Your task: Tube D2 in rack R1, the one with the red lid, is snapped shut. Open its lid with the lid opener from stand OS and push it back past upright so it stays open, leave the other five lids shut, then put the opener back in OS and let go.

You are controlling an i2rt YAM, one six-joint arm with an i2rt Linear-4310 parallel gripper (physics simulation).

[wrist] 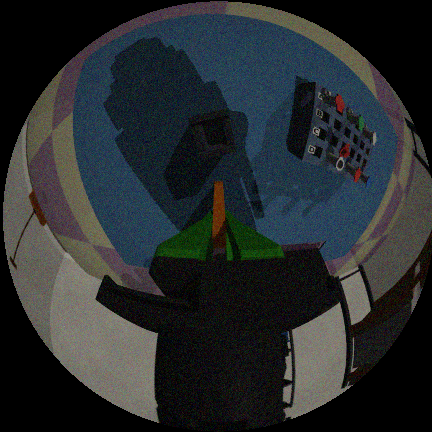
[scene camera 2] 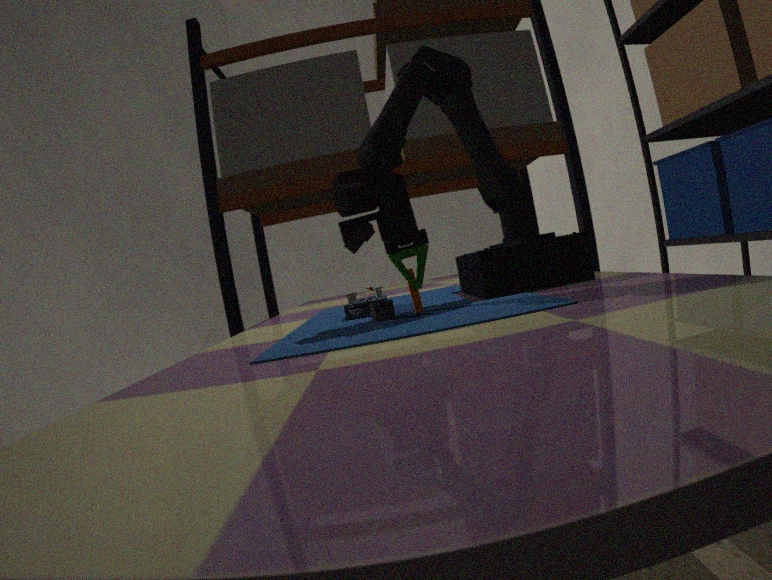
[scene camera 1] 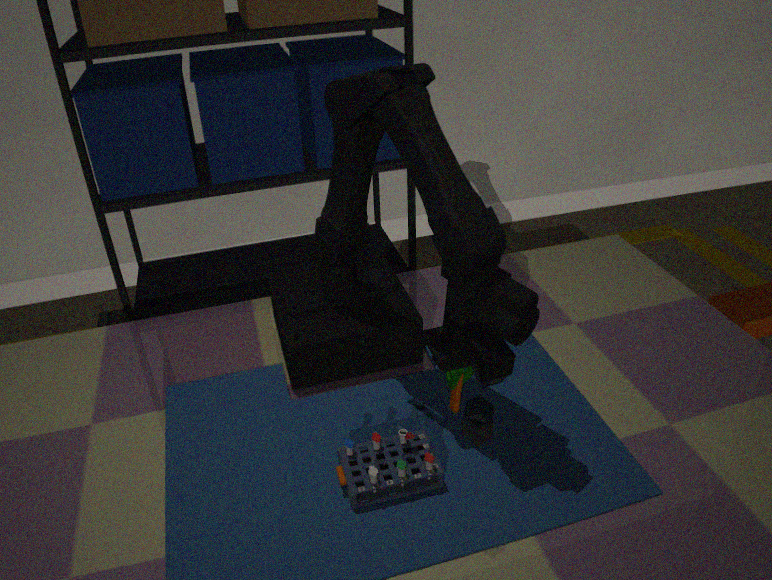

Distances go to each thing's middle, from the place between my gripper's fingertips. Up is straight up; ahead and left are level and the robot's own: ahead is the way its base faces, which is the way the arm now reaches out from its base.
Now: the orange lid opener [wrist: 218,219] 1 cm ahead of my hand.
